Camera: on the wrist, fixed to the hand. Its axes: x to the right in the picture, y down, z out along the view.
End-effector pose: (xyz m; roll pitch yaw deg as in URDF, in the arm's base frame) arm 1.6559 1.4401 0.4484 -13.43 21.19 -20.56
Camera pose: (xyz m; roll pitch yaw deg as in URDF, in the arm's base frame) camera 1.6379 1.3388 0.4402 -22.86 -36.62 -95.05
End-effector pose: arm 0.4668 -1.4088 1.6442 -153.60 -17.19 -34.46
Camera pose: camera 0.5105 -1.3453 1.7128 165.97 -0.21 56.54
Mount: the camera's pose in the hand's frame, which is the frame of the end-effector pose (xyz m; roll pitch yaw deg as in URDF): 0.0204 -0.0982 -0.0244 3.60 -25.90 -90.99
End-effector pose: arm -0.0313 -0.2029 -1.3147 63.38 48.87 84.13
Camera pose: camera -0.0155 -0.2658 -1.3950 -52.33 22.86 -36.43
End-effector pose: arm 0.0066 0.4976 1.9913 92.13 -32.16 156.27
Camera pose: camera -0.0679 0.4997 1.9199 59.90 51.53 115.89
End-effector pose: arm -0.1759 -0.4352 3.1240 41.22 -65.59 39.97
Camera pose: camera -0.0744 -0.4255 3.1082 69.49 7.08 -36.39
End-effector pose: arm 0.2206 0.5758 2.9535 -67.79 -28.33 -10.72
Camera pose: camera 0.1890 0.5210 3.0351 99.79 -60.57 161.75
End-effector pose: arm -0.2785 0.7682 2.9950 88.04 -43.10 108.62
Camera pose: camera -0.3248 0.8397 2.9367 66.29 41.00 70.36
